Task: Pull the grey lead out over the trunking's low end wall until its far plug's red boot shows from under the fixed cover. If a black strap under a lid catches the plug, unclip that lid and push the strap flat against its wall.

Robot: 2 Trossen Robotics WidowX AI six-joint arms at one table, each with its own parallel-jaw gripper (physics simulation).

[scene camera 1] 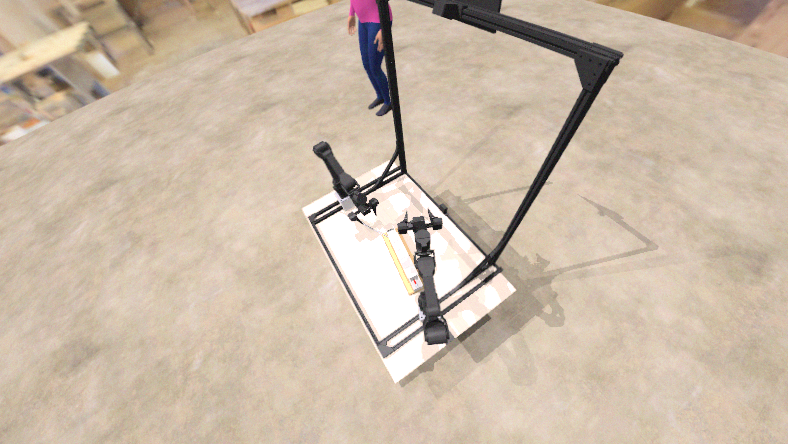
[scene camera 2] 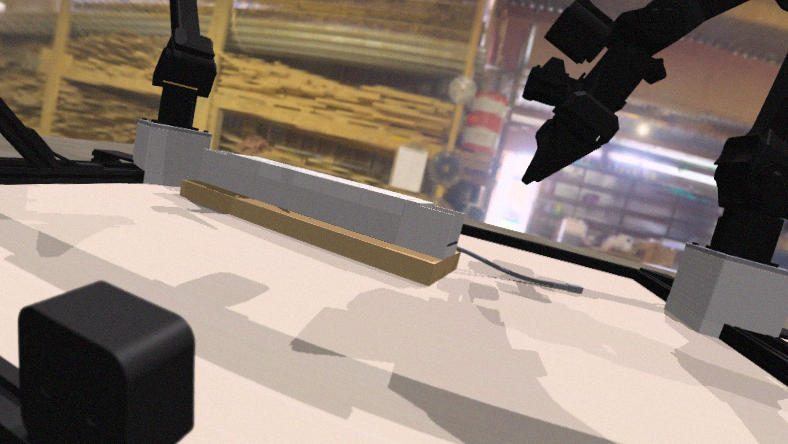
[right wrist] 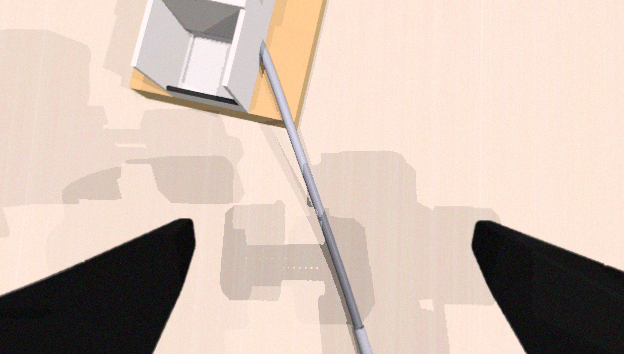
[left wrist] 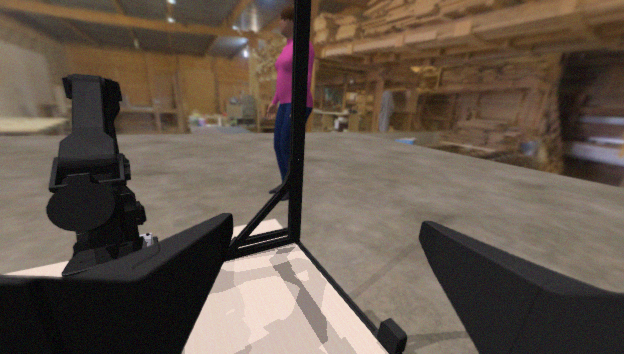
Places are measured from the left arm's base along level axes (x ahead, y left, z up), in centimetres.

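Pixels of known places: left gripper, fingertip midpoint: (scene camera 1: 417, 209) (left wrist: 328, 225); right gripper, fingertip midpoint: (scene camera 1: 369, 220) (scene camera 2: 528, 181) (right wrist: 334, 232); left arm's base at its link origin: (scene camera 2: 174, 126); right arm's base at its link origin: (scene camera 1: 343, 193) (scene camera 2: 739, 257).
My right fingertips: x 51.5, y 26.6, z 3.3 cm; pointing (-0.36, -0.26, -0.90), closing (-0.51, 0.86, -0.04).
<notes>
Ahead of a thing's pixels: the offset from my right fingertips to its middle. "pt": to the spot under its first point.
The light grey trunking {dx -21.5, dy -16.6, dz -9.1 cm} (scene camera 1: 402, 258) (scene camera 2: 330, 199) (right wrist: 250, 75) lies on a wooden board (scene camera 2: 330, 238) (right wrist: 300, 45). Its low end wall has a black top edge {pt dx -2.5, dy -10.3, dz -9.0 cm} (right wrist: 202, 95). The grey lead {pt dx +1.0, dy +0.3, dz -11.8 cm} (scene camera 2: 512, 271) (right wrist: 282, 105) comes out at the trunking's side wall near that end, crosses the board and lies on the table. My right gripper (scene camera 1: 367, 215) (scene camera 2: 527, 180) (right wrist: 334, 232) is open above the lead, which runs between its fingers in the wrist view, ungrasped. My left gripper (scene camera 1: 418, 212) (left wrist: 328, 225) is open and empty, beside the trunking. No strap or plug can be made out.
A small red mark {pt dx -36.0, dy -21.2, dz -9.5 cm} (scene camera 1: 414, 281) shows at the trunking's far end. A black frame (scene camera 1: 392, 88) (left wrist: 299, 125) rises from the table edge. A black box (scene camera 2: 104, 358) stands in the foreground of scene camera 2. A person in pink (scene camera 1: 371, 12) (left wrist: 285, 75) stands beyond the table.
</notes>
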